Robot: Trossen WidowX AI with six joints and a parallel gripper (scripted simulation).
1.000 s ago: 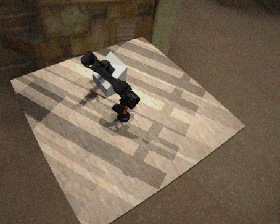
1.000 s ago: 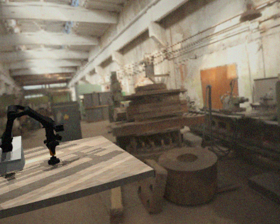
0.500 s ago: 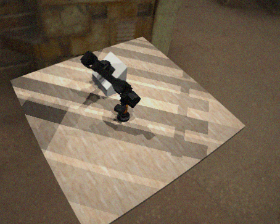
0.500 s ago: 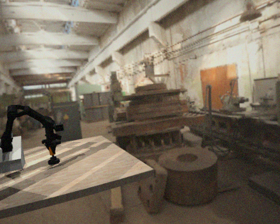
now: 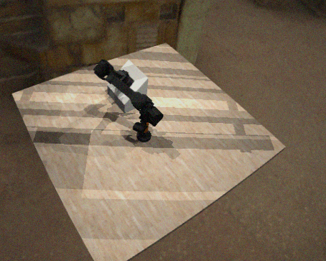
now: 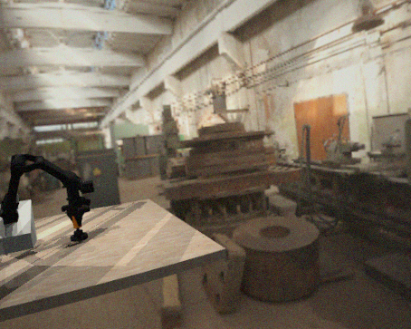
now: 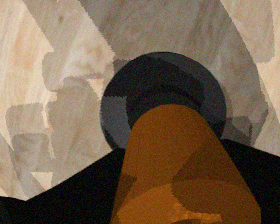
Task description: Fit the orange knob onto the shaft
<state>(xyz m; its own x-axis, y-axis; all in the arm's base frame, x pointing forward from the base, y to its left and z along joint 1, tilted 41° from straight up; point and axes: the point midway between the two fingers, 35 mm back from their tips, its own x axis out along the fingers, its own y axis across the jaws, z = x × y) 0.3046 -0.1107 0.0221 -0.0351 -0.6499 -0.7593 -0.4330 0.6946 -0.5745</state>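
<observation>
The orange knob lies 20 mm above my gripper tip. From my gripper tip the other things lie so: round pedestal 40 mm below.
</observation>
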